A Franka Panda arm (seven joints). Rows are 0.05 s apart.
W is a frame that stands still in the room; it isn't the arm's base.
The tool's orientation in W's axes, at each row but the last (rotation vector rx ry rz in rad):
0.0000 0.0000 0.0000
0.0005 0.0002 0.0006
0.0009 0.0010 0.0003
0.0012 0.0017 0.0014
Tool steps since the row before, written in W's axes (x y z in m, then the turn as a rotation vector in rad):
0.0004 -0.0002 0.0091 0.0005 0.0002 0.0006
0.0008 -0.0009 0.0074 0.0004 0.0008 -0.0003
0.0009 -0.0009 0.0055 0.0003 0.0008 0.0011
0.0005 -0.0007 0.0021 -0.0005 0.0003 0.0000
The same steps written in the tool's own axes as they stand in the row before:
0.0004 -0.0002 0.0091 0.0005 0.0002 0.0006
0.0008 -0.0009 0.0074 0.0004 0.0008 -0.0003
0.0009 -0.0009 0.0055 0.0003 0.0008 0.0011
0.0005 -0.0007 0.0021 -0.0005 0.0003 0.0000

